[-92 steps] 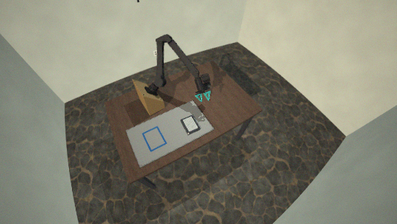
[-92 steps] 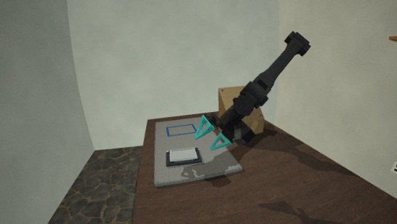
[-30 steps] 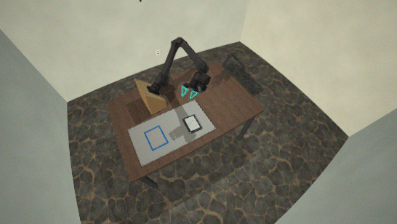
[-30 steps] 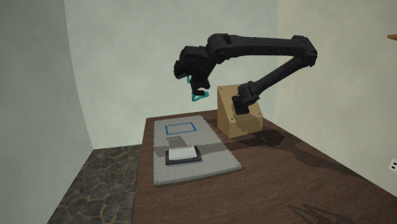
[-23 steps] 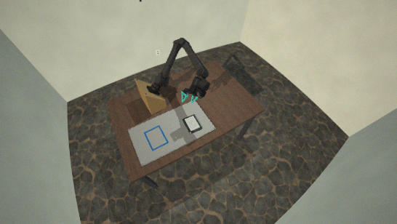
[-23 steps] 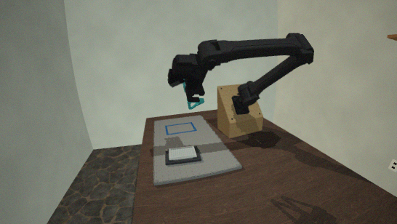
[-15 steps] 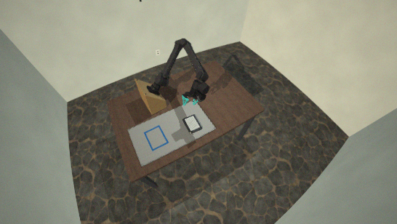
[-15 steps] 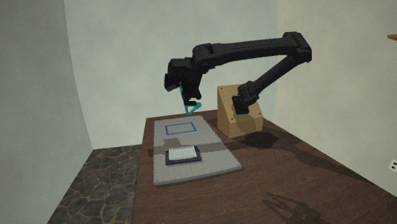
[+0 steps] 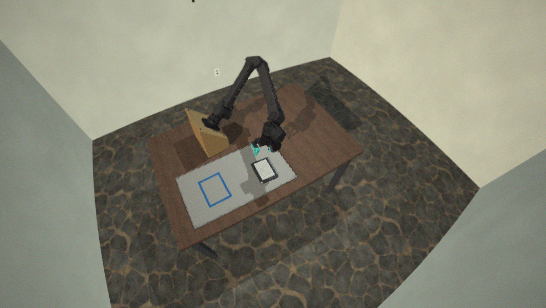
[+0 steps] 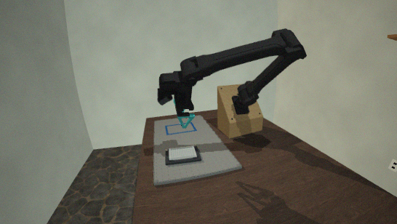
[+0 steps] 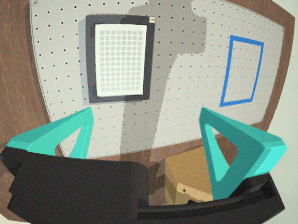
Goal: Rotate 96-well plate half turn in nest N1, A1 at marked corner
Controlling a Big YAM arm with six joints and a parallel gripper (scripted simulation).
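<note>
The white 96-well plate is 170 mm below my hand and 20 mm ahead of it. Also, from my hand: A1 mark: 170 mm below, 90 mm ahead, 60 mm to the right; dark plate nest N1: 180 mm below, 20 mm ahead.
</note>
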